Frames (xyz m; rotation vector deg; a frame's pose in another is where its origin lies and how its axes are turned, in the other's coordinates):
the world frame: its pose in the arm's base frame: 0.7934 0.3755 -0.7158 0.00 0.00 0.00
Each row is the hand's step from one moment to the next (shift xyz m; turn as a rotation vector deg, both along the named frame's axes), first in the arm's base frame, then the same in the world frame.
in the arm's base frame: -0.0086 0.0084 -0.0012 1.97 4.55 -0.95
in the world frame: -0.0086 0.0084 -0.0012 1.97 4.55 -0.95
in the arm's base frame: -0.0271 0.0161 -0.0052 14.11 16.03 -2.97
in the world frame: -0.0271 0.0161 -0.0052 14.11 16.03 -2.97
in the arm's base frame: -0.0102 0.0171 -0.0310 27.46 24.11 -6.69
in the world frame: -0.0102 0.0171 -0.0310 27.46 24.11 -6.69
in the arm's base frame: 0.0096 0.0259 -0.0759 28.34 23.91 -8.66
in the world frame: 0.0096 0.0259 -0.0759 28.34 23.91 -8.66
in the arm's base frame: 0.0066 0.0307 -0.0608 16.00 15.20 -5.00
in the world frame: 0.0066 0.0307 -0.0608 16.00 15.20 -5.00
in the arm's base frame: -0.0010 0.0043 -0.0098 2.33 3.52 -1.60
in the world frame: -0.0010 0.0043 -0.0098 2.33 3.52 -1.60
